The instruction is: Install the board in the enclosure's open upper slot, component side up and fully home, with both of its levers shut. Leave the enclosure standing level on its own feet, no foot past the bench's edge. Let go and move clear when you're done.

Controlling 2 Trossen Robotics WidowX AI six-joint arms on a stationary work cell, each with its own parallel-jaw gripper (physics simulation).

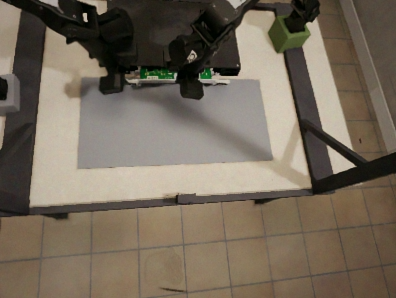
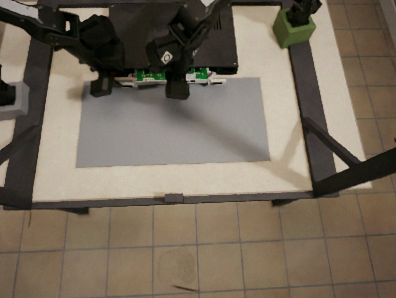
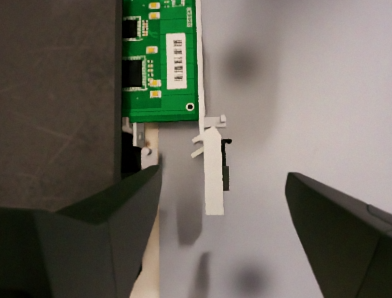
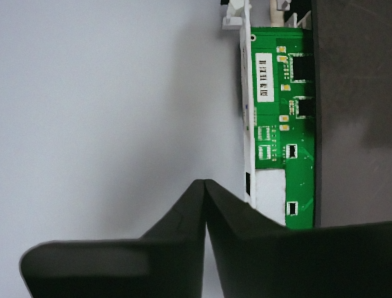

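Seen in the pictures: left gripper, fingertip midpoint: [image 1: 128, 75] [image 2: 122, 78] [image 3: 223, 178]; right gripper, fingertip midpoint: [image 1: 177, 82] [image 2: 169, 83] [image 4: 203, 187]; left arm's base, origin of the base link: [image 2: 4, 96]; right arm's base, origin of the base link: [image 1: 294, 25] [image 2: 297, 18].
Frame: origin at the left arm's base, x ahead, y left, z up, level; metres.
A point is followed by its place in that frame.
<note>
The green board [image 1: 150, 74] @[x 0.436, y 0.034, z -0.027 m] [image 2: 145, 76] @[x 0.431, y 0.034, z -0.027 m] [image 3: 170, 109] @[x 0.410, y 0.029, z -0.027 m] [image 4: 302, 175] @[x 0.518, y 0.043, z -0.027 m] lies component side up, partly inside the black enclosure [image 1: 155, 30] @[x 0.473, y 0.191, z -0.010 m] [image 2: 140, 30] @[x 0.431, y 0.207, z -0.009 m] [image 3: 60, 100] @[x 0.420, y 0.090, z -0.010 m] [image 4: 355, 75] @[x 0.449, y 0.082, z -0.010 m]. A strip of it and its pale front plate stick out. The white left-end lever [image 3: 214, 190] @[x 0.358, y 0.007, z -0.015 m] [image 4: 234, 12] @[x 0.394, y 0.003, z -0.020 m] points outward along the plate's line; the right-end lever [image 1: 222, 81] @[x 0.665, y -0.018, z -0.016 m] [image 2: 218, 81] @[x 0.666, y -0.021, z -0.016 m] also shows. My left gripper [image 1: 111, 83] [image 2: 101, 85] [image 3: 223, 178] @[x 0.367, y 0.003, z 0.021 m] is open around the left-end lever, without gripping it. My right gripper [image 1: 191, 89] [image 2: 177, 89] [image 4: 203, 187] @[x 0.506, y -0.036, z 0.030 m] is shut and empty, over the plate's right part.
A grey mat [image 1: 175, 135] @[x 0.487, y -0.172, z -0.057 m] [image 2: 175, 135] @[x 0.505, y -0.174, z -0.057 m] lies in front of the enclosure. A green block [image 1: 289, 36] @[x 0.933, y 0.117, z 0.026 m] [image 2: 294, 31] @[x 0.943, y 0.113, z 0.025 m] with a dark thing on it stands at the back right. A pale grey block [image 1: 11, 100] @[x 0.044, y -0.035, z 0.000 m] [image 2: 21, 101] @[x 0.050, y -0.022, z -0.002 m] is at the left. Dark frame rails border the bench.
</note>
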